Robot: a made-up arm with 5 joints.
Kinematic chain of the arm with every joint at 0, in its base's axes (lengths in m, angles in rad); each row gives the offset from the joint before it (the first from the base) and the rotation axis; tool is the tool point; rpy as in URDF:
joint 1: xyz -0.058 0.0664 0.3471 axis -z
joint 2: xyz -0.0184 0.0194 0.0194 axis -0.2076 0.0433 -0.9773
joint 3: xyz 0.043 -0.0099 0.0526 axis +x
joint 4: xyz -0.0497 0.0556 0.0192 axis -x
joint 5: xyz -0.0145 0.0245 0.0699 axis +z
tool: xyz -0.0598 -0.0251 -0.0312 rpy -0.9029 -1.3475 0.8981
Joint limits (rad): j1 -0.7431..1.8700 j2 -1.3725..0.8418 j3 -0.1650..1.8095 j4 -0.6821..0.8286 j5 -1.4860..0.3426
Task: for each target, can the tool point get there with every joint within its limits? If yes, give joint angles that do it. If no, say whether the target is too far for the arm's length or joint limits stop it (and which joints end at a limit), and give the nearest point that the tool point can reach.
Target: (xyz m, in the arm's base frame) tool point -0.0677 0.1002 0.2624
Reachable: no: joint limits stop it (at a limit: joint 2, joint 3, joint 4, joint 5) | nearest point -0.0988 0.2085 0.3581 | short by 0.148 m
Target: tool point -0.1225 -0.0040 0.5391
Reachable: yes | joints -0.2448 -0.3431 1.3389 0.0636 -0.9339
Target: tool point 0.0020 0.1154 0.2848
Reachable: no: joint limits stop it (at a limit: joint 2, joint 3, joint 4, joint 5) | nearest point 0.0565 0.1599 0.3581 | short by 0.102 m
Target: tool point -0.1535 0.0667 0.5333
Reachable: yes | joints 0.2987 -0.4649 0.7904 -0.3198 -0.8559
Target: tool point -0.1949 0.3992 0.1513
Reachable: no: too far | nearest point -0.1142 0.2031 0.3581 | short by 0.296 m
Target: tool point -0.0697 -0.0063 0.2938
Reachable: no: joint limits stop it (at a limit: joint 2, joint 3, joint 4, joint 5) | nearest point -0.0697 -0.0060 0.4013 | short by 0.108 m
